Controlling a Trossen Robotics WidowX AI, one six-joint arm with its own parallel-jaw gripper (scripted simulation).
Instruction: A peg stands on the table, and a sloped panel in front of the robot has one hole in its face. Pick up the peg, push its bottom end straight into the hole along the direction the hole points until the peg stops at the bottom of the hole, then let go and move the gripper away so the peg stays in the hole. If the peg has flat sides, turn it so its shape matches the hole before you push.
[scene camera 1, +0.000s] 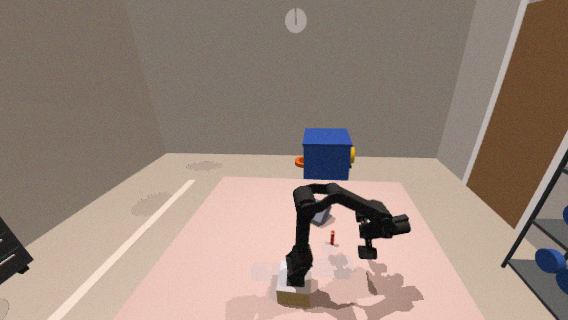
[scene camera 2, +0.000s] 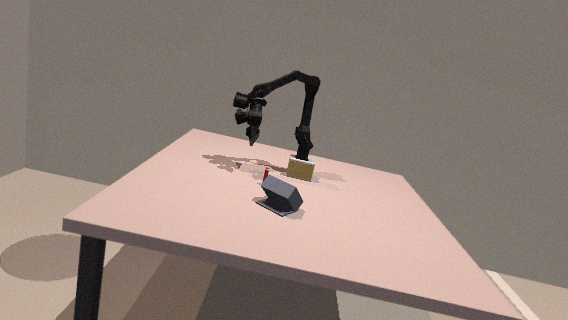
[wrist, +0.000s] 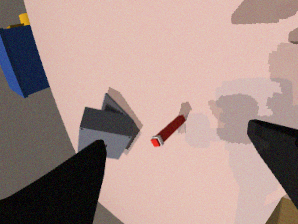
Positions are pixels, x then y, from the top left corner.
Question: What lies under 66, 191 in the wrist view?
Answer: My gripper.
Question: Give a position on a grey sloped panel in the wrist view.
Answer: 113, 128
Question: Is my gripper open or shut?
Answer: Open.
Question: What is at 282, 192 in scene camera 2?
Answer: A grey sloped panel.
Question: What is my gripper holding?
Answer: Nothing.
